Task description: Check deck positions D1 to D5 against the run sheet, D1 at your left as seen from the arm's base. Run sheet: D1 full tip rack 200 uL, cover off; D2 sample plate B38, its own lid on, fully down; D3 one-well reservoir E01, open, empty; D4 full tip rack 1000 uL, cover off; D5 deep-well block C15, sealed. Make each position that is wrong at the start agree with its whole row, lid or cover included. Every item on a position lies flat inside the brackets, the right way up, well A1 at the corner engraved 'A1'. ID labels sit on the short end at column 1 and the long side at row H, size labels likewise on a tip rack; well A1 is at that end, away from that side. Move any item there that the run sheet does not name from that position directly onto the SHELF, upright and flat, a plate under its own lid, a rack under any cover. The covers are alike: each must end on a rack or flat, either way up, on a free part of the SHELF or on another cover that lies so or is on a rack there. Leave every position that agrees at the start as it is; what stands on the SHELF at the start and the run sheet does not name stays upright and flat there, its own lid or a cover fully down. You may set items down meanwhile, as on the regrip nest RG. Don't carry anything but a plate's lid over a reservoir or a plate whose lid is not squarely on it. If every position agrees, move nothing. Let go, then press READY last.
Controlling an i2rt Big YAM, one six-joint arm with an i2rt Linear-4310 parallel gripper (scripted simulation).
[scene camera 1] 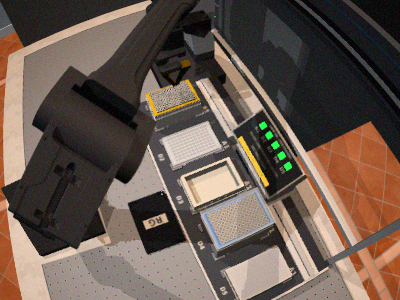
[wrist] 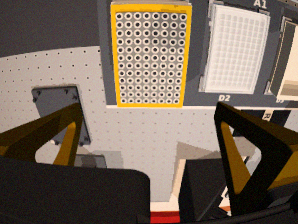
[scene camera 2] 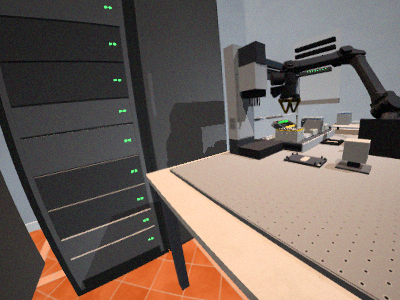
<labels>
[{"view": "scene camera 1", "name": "my gripper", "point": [168, 72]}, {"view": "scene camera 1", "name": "yellow-rimmed tip rack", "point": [172, 104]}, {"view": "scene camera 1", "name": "one-well reservoir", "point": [204, 187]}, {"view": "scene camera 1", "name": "clear lid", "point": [228, 223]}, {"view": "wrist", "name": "my gripper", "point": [148, 109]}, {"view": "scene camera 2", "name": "ready button box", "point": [355, 151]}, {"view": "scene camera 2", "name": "pipetting tower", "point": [245, 124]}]
</labels>
